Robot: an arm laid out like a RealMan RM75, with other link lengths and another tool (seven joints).
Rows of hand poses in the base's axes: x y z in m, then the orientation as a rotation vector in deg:
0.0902 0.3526 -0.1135 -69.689 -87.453 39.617
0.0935 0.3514 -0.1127 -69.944 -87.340 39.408
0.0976 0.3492 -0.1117 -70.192 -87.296 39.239
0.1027 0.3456 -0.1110 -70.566 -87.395 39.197
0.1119 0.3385 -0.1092 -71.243 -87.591 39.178
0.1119 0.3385 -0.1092 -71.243 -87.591 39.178
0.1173 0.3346 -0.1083 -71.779 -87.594 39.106
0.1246 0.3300 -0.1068 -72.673 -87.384 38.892
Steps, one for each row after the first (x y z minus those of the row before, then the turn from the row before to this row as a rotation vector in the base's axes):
0.0033 -0.0012 0.0008 -0.024 -0.099 -0.271
0.0041 -0.0022 0.0010 -0.046 -0.136 -0.209
0.0051 -0.0036 0.0007 -0.208 -0.267 -0.119
0.0092 -0.0071 0.0018 -0.414 -0.480 -0.177
0.0000 0.0000 0.0000 0.000 0.000 0.000
0.0054 -0.0039 0.0009 -0.289 -0.285 -0.252
0.0073 -0.0046 0.0015 -0.418 -0.348 -0.586

